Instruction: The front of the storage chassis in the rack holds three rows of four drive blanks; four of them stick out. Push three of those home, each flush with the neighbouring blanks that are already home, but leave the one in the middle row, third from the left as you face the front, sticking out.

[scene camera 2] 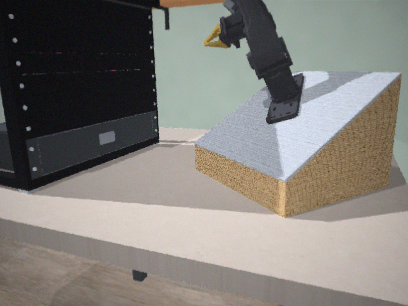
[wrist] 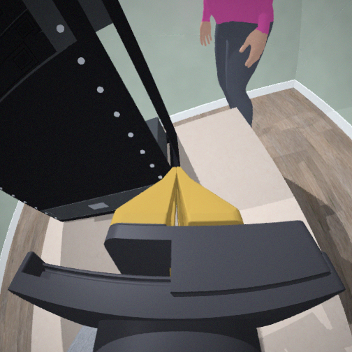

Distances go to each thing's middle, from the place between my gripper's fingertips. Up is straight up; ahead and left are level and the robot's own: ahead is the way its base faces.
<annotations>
Now: the black rack (scene camera 2: 65, 123) 32 cm to the left of my hand, 26 cm ahead of it and 3 cm below it.
</annotations>
